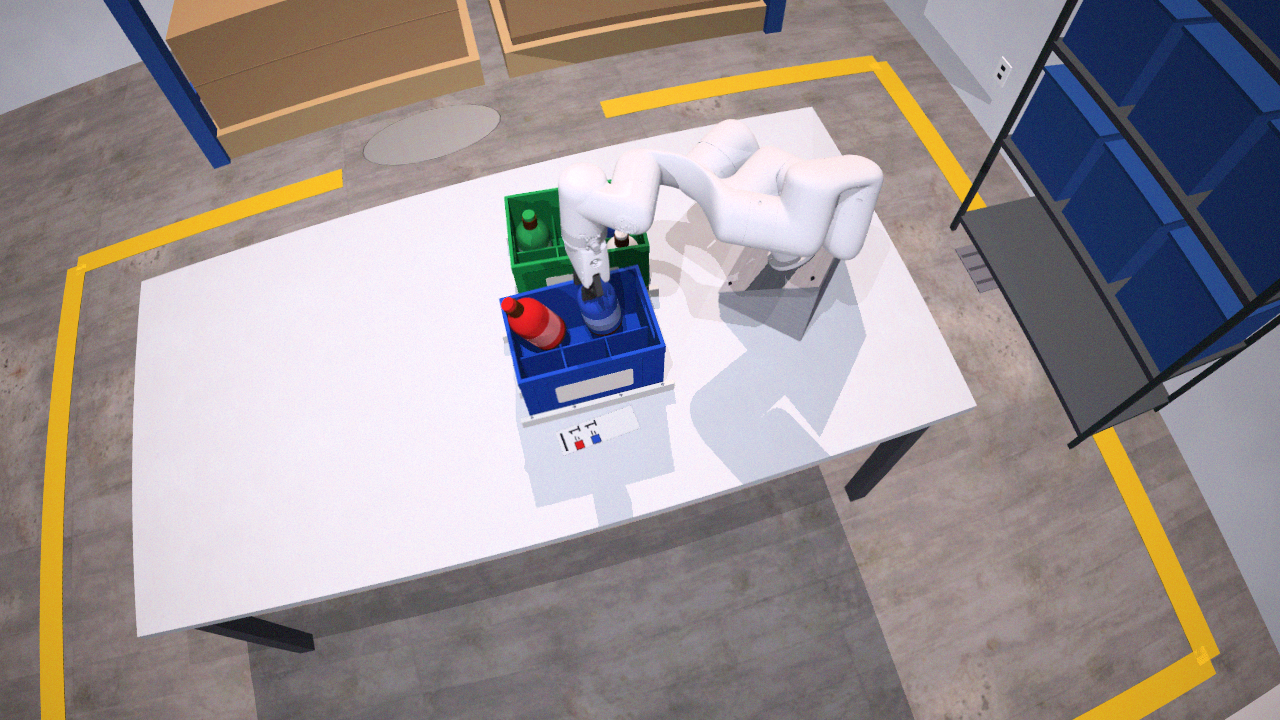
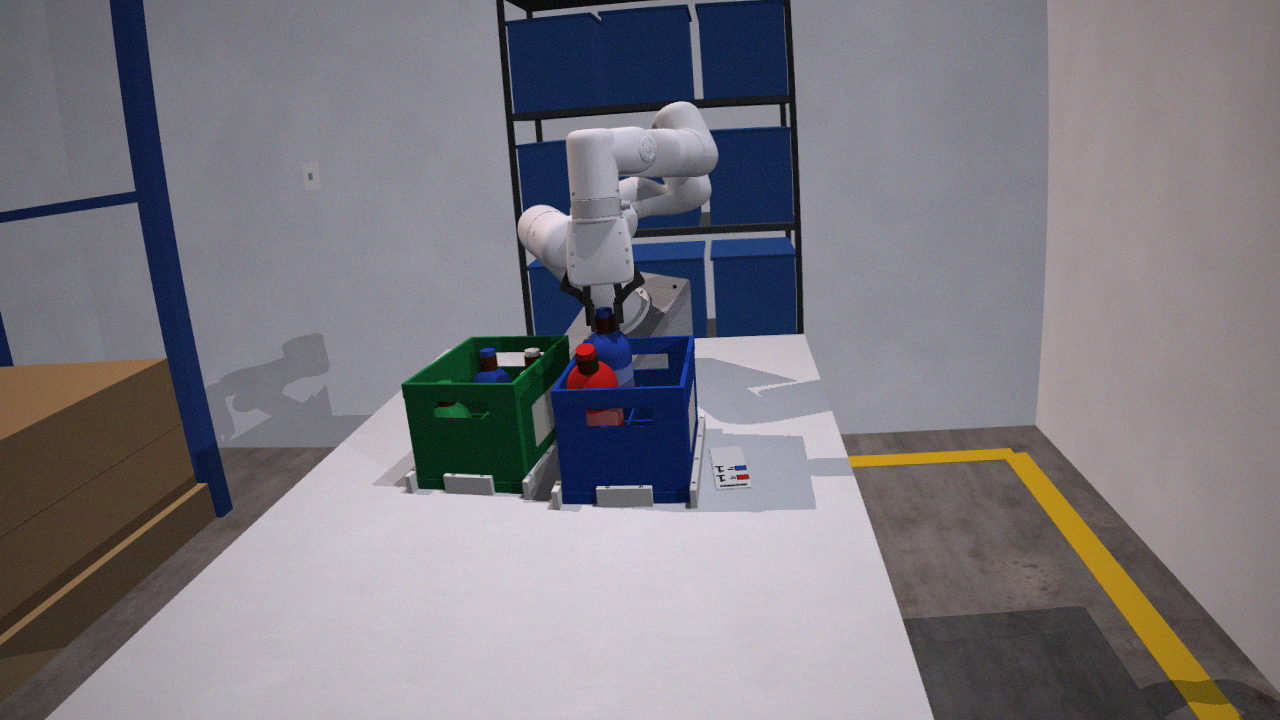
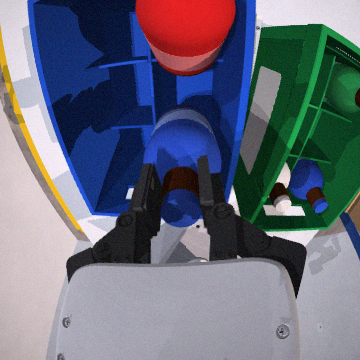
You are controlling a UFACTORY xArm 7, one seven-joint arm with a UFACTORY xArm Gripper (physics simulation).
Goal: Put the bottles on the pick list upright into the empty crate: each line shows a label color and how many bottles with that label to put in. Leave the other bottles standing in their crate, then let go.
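Frame: origin at the arm's base, x right, y ahead, z up, level; metres.
Seen in the pictures: gripper, fingertip midpoint: point(image 1: 586, 289) point(image 2: 605, 329) point(image 3: 178, 173); arm's base at its link origin: point(image 2: 625, 313).
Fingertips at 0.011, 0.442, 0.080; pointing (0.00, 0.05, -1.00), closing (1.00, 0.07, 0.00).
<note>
Pixels of each thing's middle, then the offset from my fingertips to it, as dx, dy, dz.
- blue bottle at the middle of its body: point(image 3: 182, 157) point(image 2: 608, 355) point(image 1: 597, 300) +0.000, -0.018, -0.047
- blue crate at the middle of its body: point(image 3: 152, 93) point(image 2: 633, 414) point(image 1: 583, 344) -0.034, +0.027, -0.132
- red bottle at the middle of its body: point(image 3: 185, 12) point(image 2: 593, 390) point(image 1: 529, 318) +0.017, +0.113, -0.060
- pick list at the middle of its body: point(image 2: 729, 466) point(image 1: 597, 430) -0.179, +0.056, -0.219
- green crate at the middle of its body: point(image 2: 496, 408) point(image 3: 306, 131) point(image 1: 577, 244) +0.196, -0.038, -0.132
- green bottle at the middle of its body: point(image 2: 450, 428) point(image 3: 343, 87) point(image 1: 532, 236) +0.256, +0.043, -0.134
- blue-capped bottle at the middle of its body: point(image 2: 492, 391) point(image 3: 303, 176) +0.221, -0.136, -0.134
My gripper point(image 1: 591, 286) point(image 2: 604, 315) point(image 3: 178, 173) is shut on the neck of a blue bottle point(image 1: 599, 304) point(image 2: 610, 351) point(image 3: 181, 142). The bottle is roughly upright, its lower part inside the blue crate point(image 1: 586, 368) point(image 2: 623, 456) point(image 3: 240, 105), at the back toward the arm. Its cap is higher than the caps in the green crate. Its base and exact compartment are hidden. A red bottle point(image 1: 538, 324) point(image 2: 592, 374) point(image 3: 185, 25) stands in the blue crate's back-left compartment. The pick list point(image 1: 617, 423) point(image 2: 726, 458) shows one red and one blue.
The green crate point(image 1: 537, 275) point(image 2: 465, 447) point(image 3: 300, 125) stands beside the blue one, holding a green bottle point(image 1: 531, 234) point(image 3: 345, 90), a blue-capped bottle point(image 2: 490, 374) point(image 3: 306, 177) and a white one point(image 2: 532, 354) point(image 3: 282, 175). Low rails point(image 1: 599, 404) point(image 2: 623, 495) border the crates.
</note>
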